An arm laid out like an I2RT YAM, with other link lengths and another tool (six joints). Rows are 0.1 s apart.
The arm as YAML. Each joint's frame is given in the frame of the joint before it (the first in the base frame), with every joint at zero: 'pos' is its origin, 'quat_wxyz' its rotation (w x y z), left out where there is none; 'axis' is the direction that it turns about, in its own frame. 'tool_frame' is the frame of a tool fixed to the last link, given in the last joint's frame.
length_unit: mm
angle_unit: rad
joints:
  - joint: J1
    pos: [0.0, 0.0, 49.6]
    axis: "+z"
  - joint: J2
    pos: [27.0, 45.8, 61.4]
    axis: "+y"
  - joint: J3
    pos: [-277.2, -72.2, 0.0]
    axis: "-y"
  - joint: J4
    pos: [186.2, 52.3, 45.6]
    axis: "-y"
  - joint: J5
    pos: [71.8, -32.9, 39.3]
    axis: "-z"
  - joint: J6
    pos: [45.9, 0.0, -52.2]
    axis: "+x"
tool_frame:
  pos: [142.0, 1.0, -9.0]
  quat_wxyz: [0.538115, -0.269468, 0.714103, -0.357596]
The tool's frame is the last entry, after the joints.
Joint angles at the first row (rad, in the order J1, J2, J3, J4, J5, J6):
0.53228 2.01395 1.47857 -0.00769 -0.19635 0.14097
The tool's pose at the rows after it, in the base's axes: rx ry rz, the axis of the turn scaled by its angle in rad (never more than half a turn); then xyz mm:
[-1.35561, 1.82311, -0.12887, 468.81, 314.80, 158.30]
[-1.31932, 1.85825, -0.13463, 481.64, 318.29, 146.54]
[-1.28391, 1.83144, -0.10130, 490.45, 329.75, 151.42]
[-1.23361, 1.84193, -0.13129, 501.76, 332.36, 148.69]
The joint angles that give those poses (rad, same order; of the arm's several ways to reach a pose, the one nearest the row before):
0.54298 2.08741 1.56285 0.03363 -0.16884 0.19920
0.54609 2.14287 1.60140 0.04898 -0.13809 0.23000
0.55069 2.17661 1.63356 0.09655 -0.15033 0.25764
0.55989 2.21039 1.65666 0.13030 -0.09988 0.27609

